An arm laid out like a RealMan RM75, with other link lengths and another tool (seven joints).
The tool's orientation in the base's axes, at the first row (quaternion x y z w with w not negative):
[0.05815 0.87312 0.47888 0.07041]
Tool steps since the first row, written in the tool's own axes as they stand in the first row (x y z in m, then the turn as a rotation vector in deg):
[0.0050 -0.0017 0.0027 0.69 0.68 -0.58]
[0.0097 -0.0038 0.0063 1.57 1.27 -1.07]
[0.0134 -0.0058 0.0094 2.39 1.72 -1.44]
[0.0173 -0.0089 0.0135 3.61 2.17 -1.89]
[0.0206 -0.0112 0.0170 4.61 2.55 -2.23]
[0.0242 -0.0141 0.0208 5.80 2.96 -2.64]
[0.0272 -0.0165 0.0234 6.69 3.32 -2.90]
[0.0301 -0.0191 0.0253 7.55 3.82 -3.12]
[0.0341 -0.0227 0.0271 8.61 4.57 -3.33]
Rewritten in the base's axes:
[-0.0045 0.0022 -0.0032 -0.76 0.00 0.84]
[-0.0085 0.0048 -0.0072 -1.69 0.06 1.54]
[-0.0117 0.0069 -0.0108 -2.55 0.13 2.06]
[-0.0149 0.0093 -0.0159 -3.81 0.21 2.59]
[-0.0176 0.0116 -0.0199 -4.84 0.30 3.03]
[-0.0206 0.0138 -0.0246 -6.07 0.38 3.51]
[-0.0231 0.0152 -0.0282 -6.98 0.50 3.89]
[-0.0257 0.0158 -0.0316 -7.85 0.73 4.38]
[-0.0295 0.0161 -0.0359 -8.91 1.14 5.05]

